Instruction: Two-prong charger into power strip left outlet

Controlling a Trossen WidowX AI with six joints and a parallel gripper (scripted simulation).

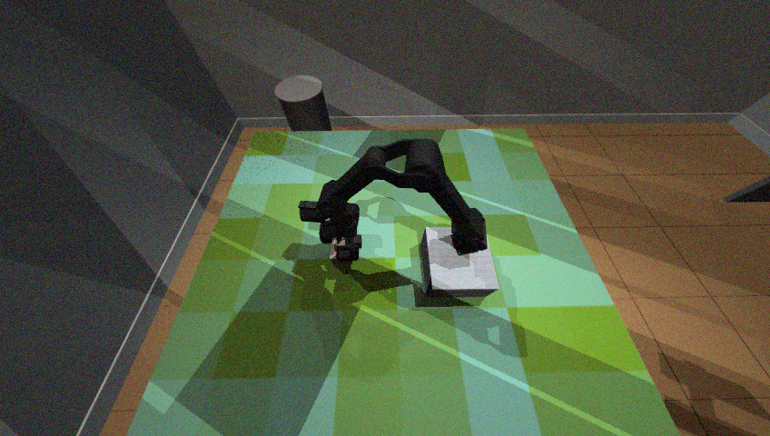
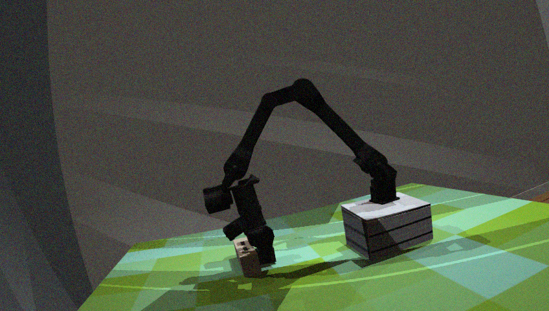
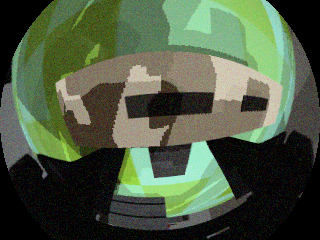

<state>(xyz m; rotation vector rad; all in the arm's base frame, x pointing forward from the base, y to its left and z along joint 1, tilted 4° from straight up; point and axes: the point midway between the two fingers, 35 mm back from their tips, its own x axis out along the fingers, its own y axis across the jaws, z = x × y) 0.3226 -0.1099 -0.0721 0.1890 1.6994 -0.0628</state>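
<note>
The black two-prong charger is 1 cm ahead of my gripper tip and 1 cm above it.
</note>
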